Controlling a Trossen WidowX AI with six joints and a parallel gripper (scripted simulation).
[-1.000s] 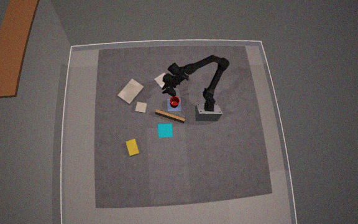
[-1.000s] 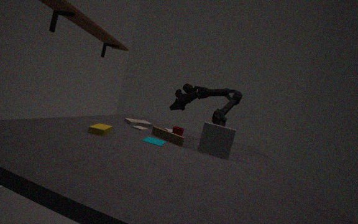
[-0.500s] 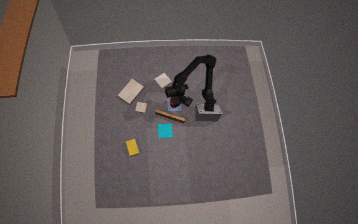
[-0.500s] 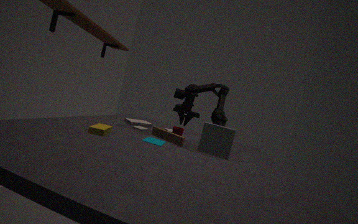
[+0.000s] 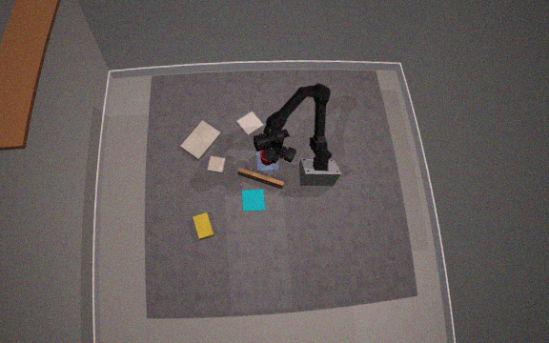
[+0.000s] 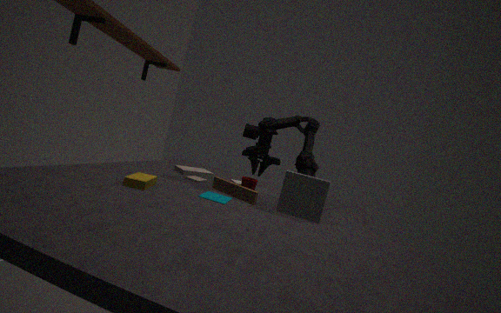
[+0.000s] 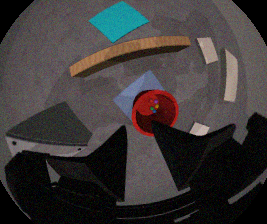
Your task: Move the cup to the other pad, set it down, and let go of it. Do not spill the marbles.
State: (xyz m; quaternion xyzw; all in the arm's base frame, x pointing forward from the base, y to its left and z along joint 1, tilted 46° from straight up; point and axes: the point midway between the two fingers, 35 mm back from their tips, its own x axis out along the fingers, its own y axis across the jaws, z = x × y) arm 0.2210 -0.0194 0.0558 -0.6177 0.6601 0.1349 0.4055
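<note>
The red cup lies 30 mm ahead of my gripper tip, 10 mm to the right of it and 60 mm below it. Round my gripper tip: wooden bar 50 mm ahead, 100 mm to the left, 80 mm below; then cyan pad 80 mm ahead, 200 mm to the left, 110 mm below; then light blue pad 30 mm ahead, 10 mm to the right, 110 mm below.
</note>
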